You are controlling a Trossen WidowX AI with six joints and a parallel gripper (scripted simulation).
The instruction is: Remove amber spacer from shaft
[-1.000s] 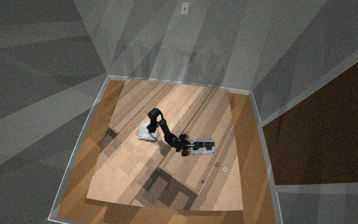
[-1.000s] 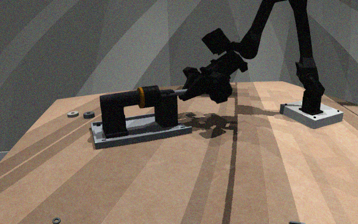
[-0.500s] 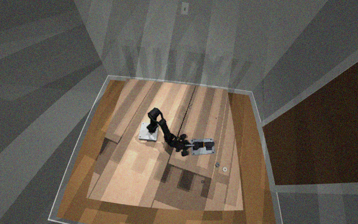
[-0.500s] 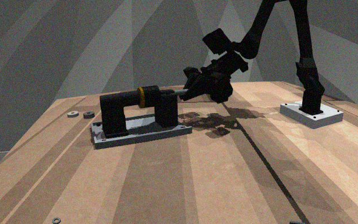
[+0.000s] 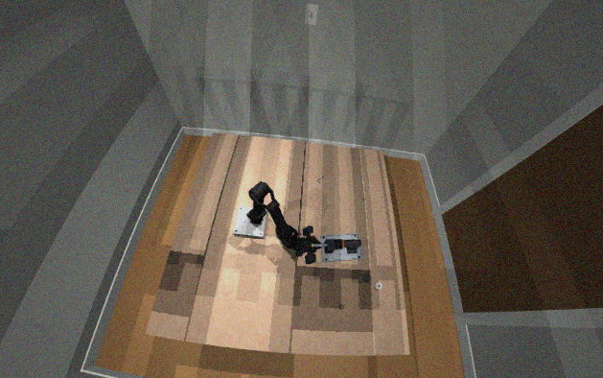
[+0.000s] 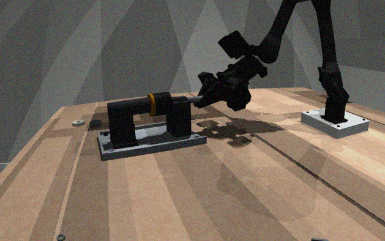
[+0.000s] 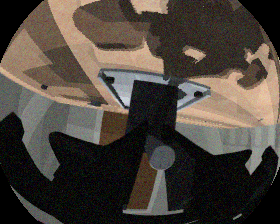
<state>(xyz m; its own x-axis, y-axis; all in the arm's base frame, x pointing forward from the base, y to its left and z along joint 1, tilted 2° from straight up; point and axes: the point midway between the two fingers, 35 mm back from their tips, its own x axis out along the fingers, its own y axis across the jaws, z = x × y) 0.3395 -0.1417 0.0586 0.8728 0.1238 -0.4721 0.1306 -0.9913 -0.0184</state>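
Right now my gripper tip is 90 mm short of the dark spacer, 10 mm to the right of it and 20 mm below it. Also, from my gripper tip: amber spacer (110 mm ahead, 10 mm to the left, 20 mm above); then white ring (330 mm ahead, 190 mm to the right, 60 mm below).
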